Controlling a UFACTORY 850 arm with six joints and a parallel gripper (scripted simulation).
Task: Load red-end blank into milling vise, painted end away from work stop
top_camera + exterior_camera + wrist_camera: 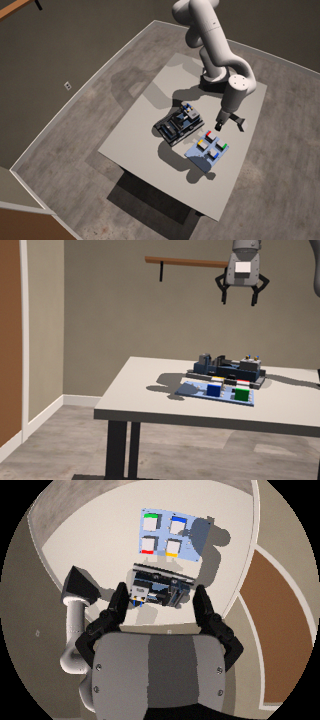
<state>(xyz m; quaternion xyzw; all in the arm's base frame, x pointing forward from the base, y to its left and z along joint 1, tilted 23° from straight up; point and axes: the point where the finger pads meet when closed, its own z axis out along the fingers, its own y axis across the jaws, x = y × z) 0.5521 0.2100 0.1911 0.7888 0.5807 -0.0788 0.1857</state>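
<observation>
The red-ended blank is 290 mm below my hand, 60 mm behind it and 20 mm to the right of it. The rest, counted from my hand: blue-ended blank 290 mm below, 60 mm ahead, 20 mm to the left; then green-ended blank 290 mm below, 60 mm to the left, 20 mm behind; then yellow-ended blank 290 mm below, 60 mm to the right, 20 mm ahead.
</observation>
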